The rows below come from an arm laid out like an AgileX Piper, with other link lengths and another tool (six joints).
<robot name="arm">
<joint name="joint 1" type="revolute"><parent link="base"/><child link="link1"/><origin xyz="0.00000 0.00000 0.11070" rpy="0.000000 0.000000 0.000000"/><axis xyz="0 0 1"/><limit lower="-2.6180" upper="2.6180"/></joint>
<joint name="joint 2" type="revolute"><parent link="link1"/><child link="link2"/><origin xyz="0.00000 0.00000 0.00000" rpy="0.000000 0.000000 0.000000"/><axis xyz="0 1 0"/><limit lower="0.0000" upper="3.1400"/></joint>
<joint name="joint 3" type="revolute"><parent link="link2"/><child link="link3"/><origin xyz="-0.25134 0.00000 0.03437" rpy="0.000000 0.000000 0.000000"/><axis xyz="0 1 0"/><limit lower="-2.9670" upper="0.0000"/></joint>
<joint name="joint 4" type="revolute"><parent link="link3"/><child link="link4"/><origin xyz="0.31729 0.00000 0.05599" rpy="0.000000 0.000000 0.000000"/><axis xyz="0.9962 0 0.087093"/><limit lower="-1.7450" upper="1.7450"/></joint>
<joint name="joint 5" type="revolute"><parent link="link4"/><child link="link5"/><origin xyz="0.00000 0.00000 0.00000" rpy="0.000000 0.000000 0.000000"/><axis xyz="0 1 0"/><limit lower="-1.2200" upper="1.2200"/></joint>
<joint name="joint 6" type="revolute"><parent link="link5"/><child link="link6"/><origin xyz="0.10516 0.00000 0.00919" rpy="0.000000 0.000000 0.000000"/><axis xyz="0.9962 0 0.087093"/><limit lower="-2.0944" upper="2.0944"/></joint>
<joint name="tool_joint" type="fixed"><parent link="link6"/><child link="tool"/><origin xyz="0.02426 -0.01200 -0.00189" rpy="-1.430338 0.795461 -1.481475"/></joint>
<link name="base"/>
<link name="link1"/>
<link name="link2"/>
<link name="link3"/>
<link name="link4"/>
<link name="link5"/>
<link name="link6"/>
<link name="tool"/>
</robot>
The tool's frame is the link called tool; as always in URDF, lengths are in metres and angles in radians.
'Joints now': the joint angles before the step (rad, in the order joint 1, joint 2, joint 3, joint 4, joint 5, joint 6). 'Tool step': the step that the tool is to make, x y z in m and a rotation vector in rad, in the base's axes. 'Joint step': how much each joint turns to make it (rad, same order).
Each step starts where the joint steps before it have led.
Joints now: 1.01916, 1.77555, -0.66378, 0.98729, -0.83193, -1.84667
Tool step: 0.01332, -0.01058, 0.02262, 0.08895, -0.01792, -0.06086
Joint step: -0.04569, -0.06497, -0.00002, 0.00622, 0.00570, 0.03656
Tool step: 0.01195, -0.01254, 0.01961, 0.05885, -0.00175, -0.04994
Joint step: -0.04884, -0.06519, 0.00002, 0.02062, 0.03036, -0.00002
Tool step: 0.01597, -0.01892, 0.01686, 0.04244, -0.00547, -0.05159
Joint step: -0.07330, -0.05585, 0.00001, -0.00195, 0.03679, 0.00000
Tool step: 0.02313, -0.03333, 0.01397, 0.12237, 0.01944, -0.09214
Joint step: -0.12389, -0.05454, -0.00001, -0.02958, 0.06909, 0.10077
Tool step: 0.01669, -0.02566, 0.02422, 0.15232, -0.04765, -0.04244
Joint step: -0.10496, -0.06273, 0.00000, -0.12968, 0.04228, 0.19370
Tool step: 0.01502, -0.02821, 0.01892, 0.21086, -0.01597, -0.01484
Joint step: -0.12660, -0.05664, -0.00001, -0.21488, 0.08215, 0.33350
